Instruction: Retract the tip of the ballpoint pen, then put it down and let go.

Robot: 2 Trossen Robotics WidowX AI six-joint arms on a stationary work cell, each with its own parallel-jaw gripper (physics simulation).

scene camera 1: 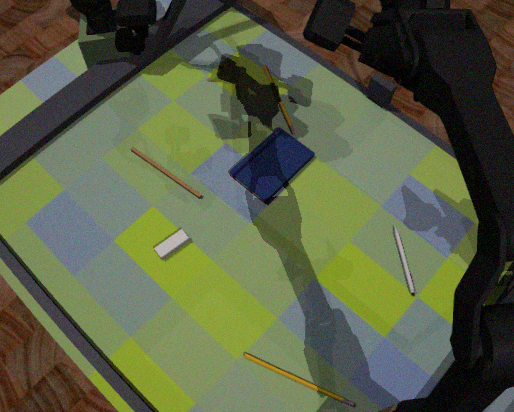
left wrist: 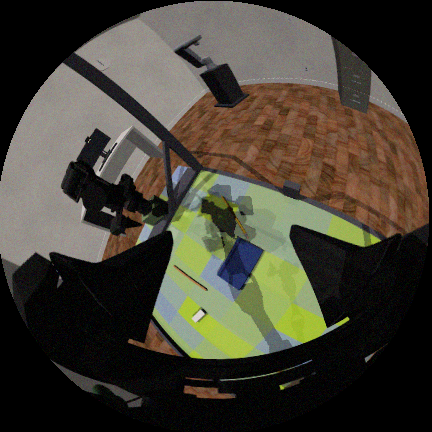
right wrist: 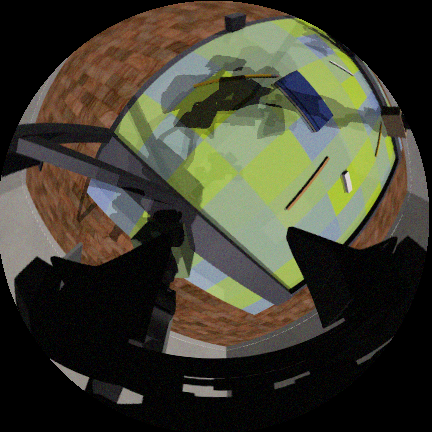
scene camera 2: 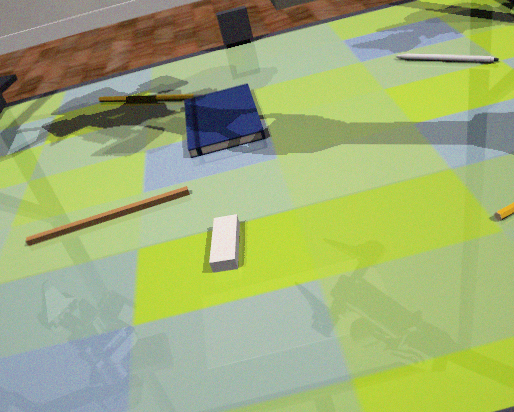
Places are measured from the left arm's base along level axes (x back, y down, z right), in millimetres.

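Where they show: left gripper, fingertip midpoint: (scene camera 1: 353, 42) (left wrist: 233, 233); right gripper, fingertip midpoint: (left wrist: 141, 212) (right wrist: 230, 236); right arm's base, origin of the base link: (scene camera 1: 102, 22) (left wrist: 147, 207).
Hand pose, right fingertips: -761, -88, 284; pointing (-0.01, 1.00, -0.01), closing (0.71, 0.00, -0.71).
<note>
After its pixels a point has its place, as x, y, z.
The ballpoint pen (scene camera 1: 404, 261) {-162, 96, 284} (scene camera 2: 445, 58) {-165, 99, 284} (right wrist: 341, 68) is slim and light grey with a dark end. It lies flat on the checkered table top, at the right in scene camera 1 and at the top right in scene camera 2. Its other end tapers to a point; whether the tip is out is too small to tell. It does not show in the left wrist view. My left gripper (left wrist: 233, 233) {-382, -227, 348} is open and empty, raised above the table, away from the pen. My right gripper (right wrist: 230, 236) {-761, -88, 284} is open and empty, far from the pen near the table's edge.
A dark blue book (scene camera 1: 292, 155) {-444, 92, 324} (scene camera 2: 225, 112) {-457, 92, 287} (left wrist: 245, 260) {-447, 92, 305} (right wrist: 305, 97) {-469, 92, 292} lies mid-table, beside an orange-yellow pencil (scene camera 1: 285, 110) {-523, 97, 402} (scene camera 2: 112, 99) {-615, 100, 453}. A brown stick (scene camera 1: 166, 173) {-600, 98, 143} (scene camera 2: 107, 216) {-605, 99, 141}, a white eraser (scene camera 1: 172, 243) {-489, 92, 48} (scene camera 2: 224, 240) {-491, 92, 43} and a yellow pencil (scene camera 1: 295, 378) {-184, 98, 8} also lie there. The left arm's links stand near the pen.
</note>
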